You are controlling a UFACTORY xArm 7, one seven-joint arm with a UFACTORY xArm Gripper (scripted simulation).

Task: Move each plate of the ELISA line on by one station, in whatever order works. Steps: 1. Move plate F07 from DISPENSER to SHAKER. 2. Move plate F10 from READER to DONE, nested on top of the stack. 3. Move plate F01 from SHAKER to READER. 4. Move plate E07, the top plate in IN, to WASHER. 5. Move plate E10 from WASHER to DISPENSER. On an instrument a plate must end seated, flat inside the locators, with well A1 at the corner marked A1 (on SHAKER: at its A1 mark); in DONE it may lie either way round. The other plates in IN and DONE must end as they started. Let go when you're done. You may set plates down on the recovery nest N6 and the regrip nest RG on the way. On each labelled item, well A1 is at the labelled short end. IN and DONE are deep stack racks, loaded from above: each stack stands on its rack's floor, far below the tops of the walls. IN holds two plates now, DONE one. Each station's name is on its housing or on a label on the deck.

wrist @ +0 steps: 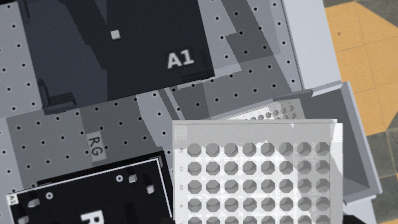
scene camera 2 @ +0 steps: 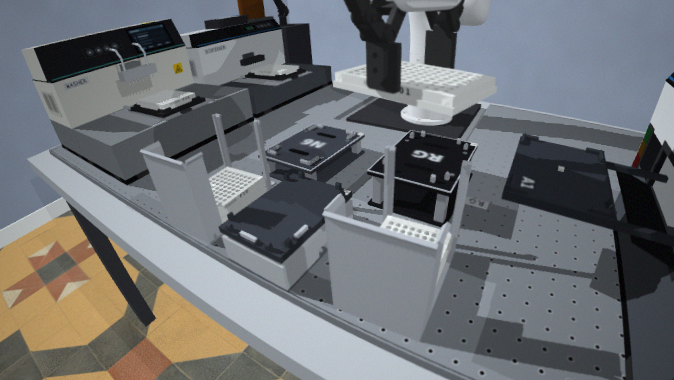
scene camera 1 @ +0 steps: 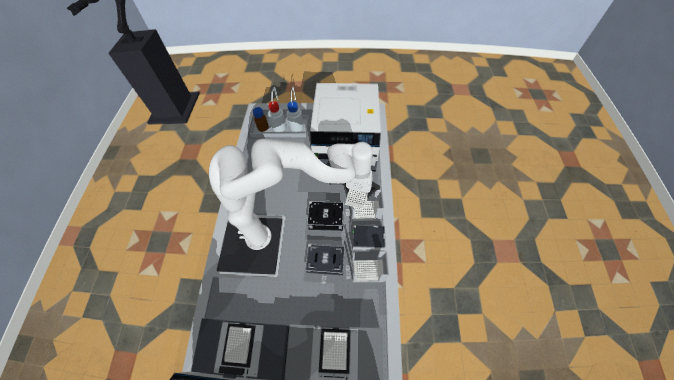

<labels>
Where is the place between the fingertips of my gripper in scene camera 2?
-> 413, 80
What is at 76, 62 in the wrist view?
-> A black reader tray.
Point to a shaker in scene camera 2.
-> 275, 217
</labels>
